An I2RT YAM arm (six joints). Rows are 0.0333 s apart.
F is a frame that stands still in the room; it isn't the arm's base.
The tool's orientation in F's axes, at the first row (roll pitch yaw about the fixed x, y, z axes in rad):
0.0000, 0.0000, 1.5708
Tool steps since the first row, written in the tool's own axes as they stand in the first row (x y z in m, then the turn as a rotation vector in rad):
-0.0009, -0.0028, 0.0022, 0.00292, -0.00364, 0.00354
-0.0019, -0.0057, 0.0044, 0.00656, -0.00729, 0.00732
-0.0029, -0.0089, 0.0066, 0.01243, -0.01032, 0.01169
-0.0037, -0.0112, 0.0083, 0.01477, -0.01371, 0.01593
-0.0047, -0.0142, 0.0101, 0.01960, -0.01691, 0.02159
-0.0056, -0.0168, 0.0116, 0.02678, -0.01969, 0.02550
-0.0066, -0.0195, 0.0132, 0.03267, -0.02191, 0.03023
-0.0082, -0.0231, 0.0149, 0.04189, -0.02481, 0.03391
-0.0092, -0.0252, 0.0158, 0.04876, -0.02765, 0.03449
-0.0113, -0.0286, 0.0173, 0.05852, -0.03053, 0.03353
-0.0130, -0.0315, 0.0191, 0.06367, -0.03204, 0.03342
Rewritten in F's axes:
0.0028, -0.0009, 0.0022, 0.00364, 0.00292, 0.00354
0.0057, -0.0019, 0.0044, 0.00729, 0.00656, 0.00732
0.0089, -0.0029, 0.0066, 0.01032, 0.01243, 0.01169
0.0112, -0.0037, 0.0083, 0.01371, 0.01477, 0.01593
0.0142, -0.0047, 0.0101, 0.01691, 0.01960, 0.02159
0.0168, -0.0056, 0.0116, 0.01969, 0.02678, 0.02550
0.0195, -0.0066, 0.0132, 0.02191, 0.03267, 0.03023
0.0231, -0.0082, 0.0149, 0.02481, 0.04189, 0.03391
0.0252, -0.0092, 0.0158, 0.02765, 0.04876, 0.03449
0.0286, -0.0113, 0.0173, 0.03053, 0.05852, 0.03353
0.0315, -0.0130, 0.0191, 0.03204, 0.06367, 0.03342

